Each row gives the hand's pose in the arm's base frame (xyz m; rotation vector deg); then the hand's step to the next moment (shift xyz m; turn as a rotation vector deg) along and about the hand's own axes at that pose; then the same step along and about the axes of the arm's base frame.
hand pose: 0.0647 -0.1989 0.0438 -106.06 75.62 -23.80
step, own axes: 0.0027 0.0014 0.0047 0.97 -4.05 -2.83
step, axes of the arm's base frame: 0.0033 -0.0006 -0.0045 1.08 -1.54 4.67
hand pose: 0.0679 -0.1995 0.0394 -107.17 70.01 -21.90
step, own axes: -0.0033 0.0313 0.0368 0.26 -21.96 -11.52
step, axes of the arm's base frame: 0.0033 0.0155 -0.0458 5.92 -2.20 23.98
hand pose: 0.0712 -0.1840 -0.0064 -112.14 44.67 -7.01
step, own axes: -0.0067 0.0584 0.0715 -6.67 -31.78 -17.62
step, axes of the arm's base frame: -0.0042 0.0404 -0.0832 2.63 0.10 36.85
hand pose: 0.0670 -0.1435 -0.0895 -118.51 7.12 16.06
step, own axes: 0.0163 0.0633 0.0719 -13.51 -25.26 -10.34
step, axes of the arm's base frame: -0.0077 0.0319 -0.0915 -6.39 3.04 29.62
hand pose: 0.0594 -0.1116 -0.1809 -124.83 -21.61 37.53
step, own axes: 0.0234 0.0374 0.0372 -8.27 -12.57 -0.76
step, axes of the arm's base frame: -0.0002 0.0107 -0.0567 -6.95 3.52 12.90
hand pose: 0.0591 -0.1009 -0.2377 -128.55 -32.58 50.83
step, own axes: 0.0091 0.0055 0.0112 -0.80 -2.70 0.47
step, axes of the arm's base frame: -0.0011 0.0062 -0.0141 -1.29 1.59 1.99
